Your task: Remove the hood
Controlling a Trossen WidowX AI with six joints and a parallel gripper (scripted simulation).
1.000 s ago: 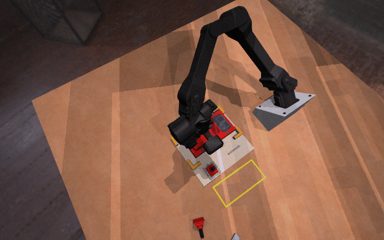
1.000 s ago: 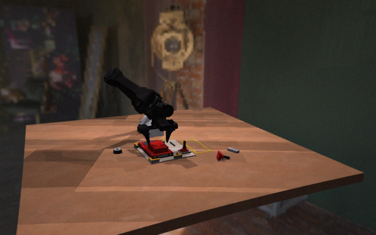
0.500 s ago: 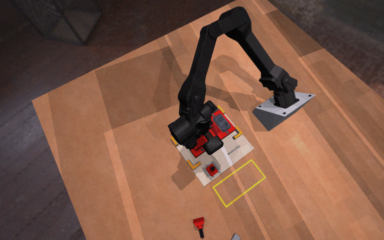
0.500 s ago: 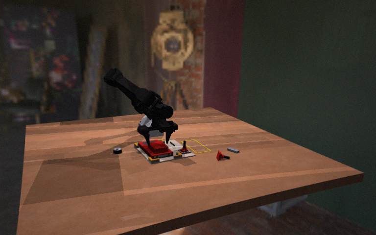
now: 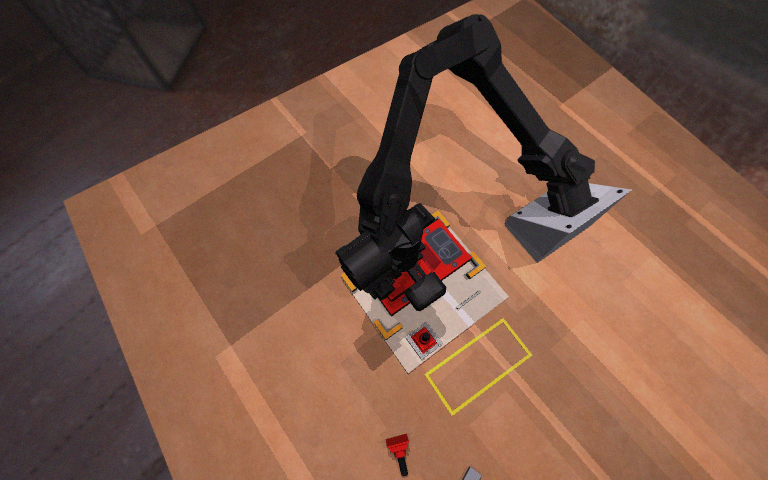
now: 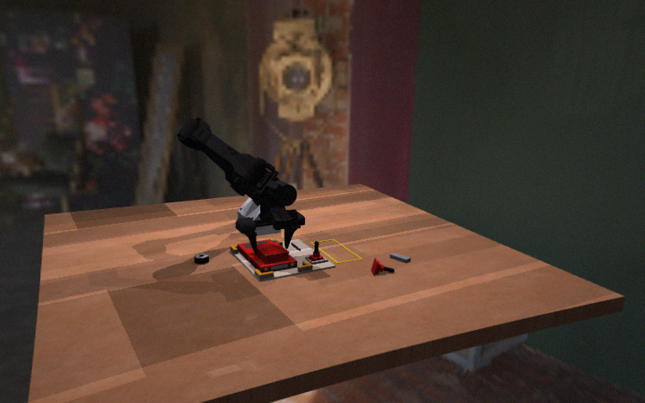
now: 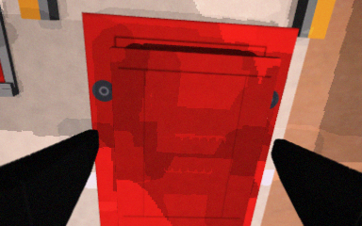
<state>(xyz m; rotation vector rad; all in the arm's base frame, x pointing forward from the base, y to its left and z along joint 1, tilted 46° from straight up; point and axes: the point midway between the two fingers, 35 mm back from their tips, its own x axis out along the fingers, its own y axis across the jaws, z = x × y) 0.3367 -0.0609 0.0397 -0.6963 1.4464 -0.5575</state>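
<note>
My gripper tip is now right at the red hood. The rest, counted from my gripper tip: black wheel (100 mm behind, 180 mm to the right, 30 mm below).
</note>
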